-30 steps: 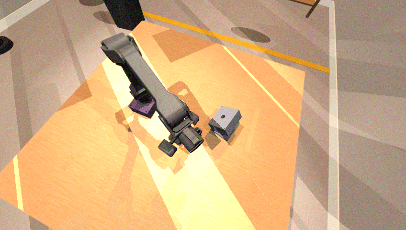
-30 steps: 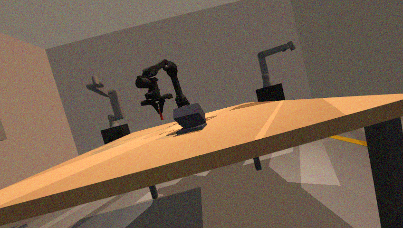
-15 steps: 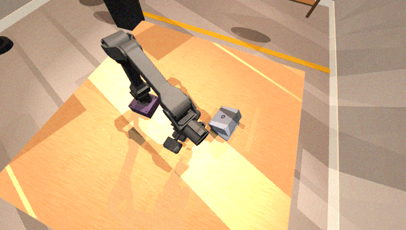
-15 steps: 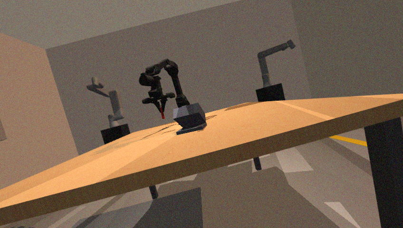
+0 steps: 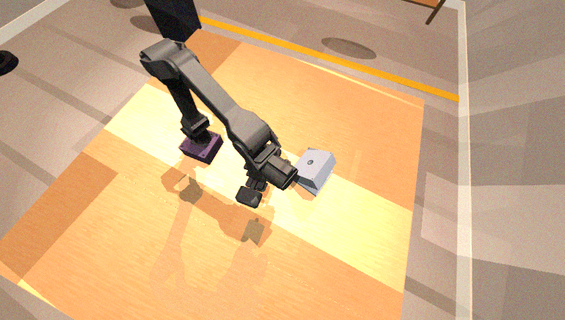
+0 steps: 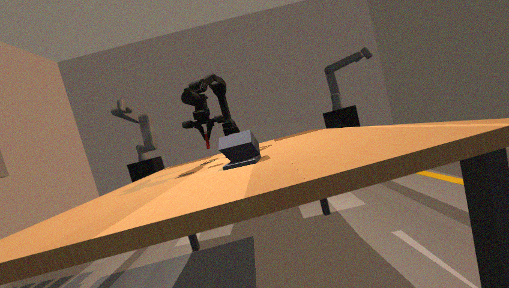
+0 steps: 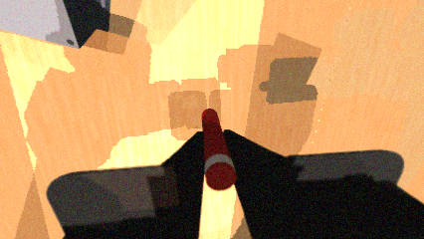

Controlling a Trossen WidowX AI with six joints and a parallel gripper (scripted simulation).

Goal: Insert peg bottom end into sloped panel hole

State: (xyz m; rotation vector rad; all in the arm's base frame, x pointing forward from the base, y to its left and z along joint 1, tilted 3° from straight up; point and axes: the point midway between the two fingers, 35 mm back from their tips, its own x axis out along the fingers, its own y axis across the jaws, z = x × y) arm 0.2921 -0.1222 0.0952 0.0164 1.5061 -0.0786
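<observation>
My gripper tip is 15 cm short of the grey sloped panel, 14 cm to the right of it and 6 cm above it. From my gripper tip the other things lie so: red round peg 2 cm above.
</observation>
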